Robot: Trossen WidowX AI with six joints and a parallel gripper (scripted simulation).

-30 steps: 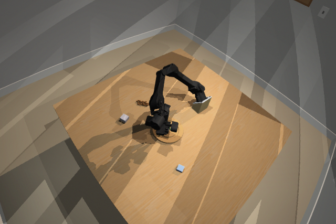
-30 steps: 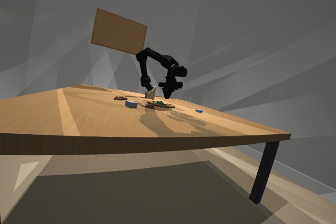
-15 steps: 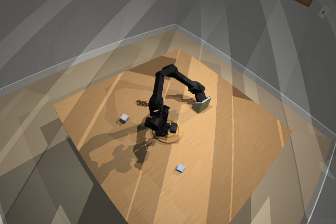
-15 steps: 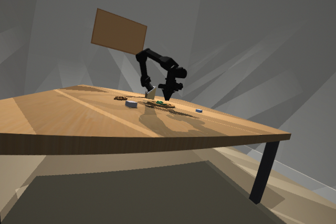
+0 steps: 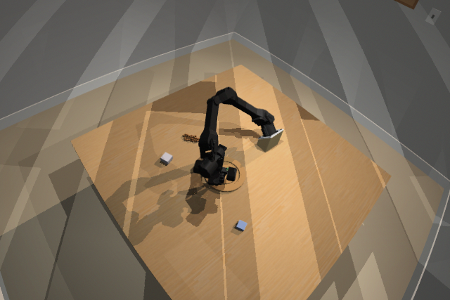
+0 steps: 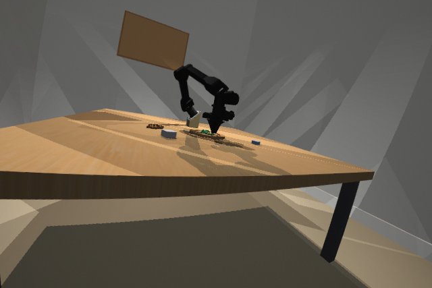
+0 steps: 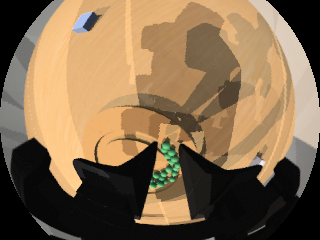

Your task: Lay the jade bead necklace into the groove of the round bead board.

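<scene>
Right now the round wooden bead board is 8 cm behind my gripper tip, 1 cm to the right of it and 1 cm below it. Round my gripper tip: blue block: 2 cm ahead, 25 cm to the left, 1 cm below; pale grey block: 13 cm ahead, 23 cm to the right, 1 cm below.
</scene>
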